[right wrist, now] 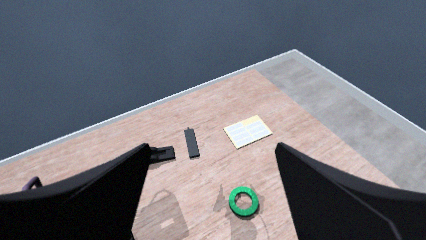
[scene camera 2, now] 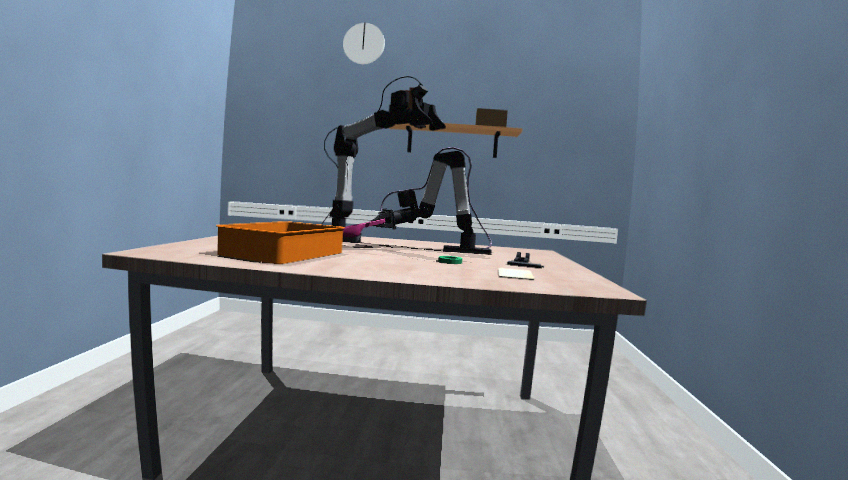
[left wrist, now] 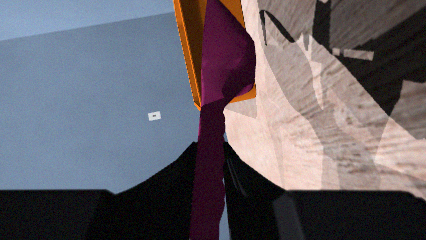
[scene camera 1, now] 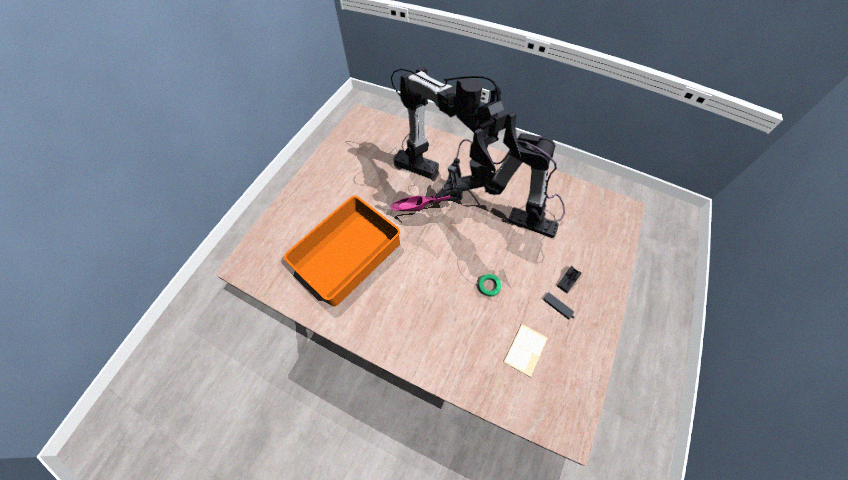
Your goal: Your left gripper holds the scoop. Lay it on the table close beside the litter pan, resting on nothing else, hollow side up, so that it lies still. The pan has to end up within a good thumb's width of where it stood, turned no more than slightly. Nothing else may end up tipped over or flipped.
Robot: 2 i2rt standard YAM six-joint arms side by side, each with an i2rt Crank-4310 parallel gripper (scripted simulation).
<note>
I see my left gripper (left wrist: 210, 145), my right gripper (scene camera 1: 508, 164) and a pale card (scene camera 1: 527, 347).
The pale card is seen too in the right wrist view (right wrist: 252, 129). My right gripper is seen too in the right wrist view (right wrist: 213, 146) and in scene camera 2 (scene camera 2: 439, 124). The left wrist view does not show the pale card: it is out of frame.
</note>
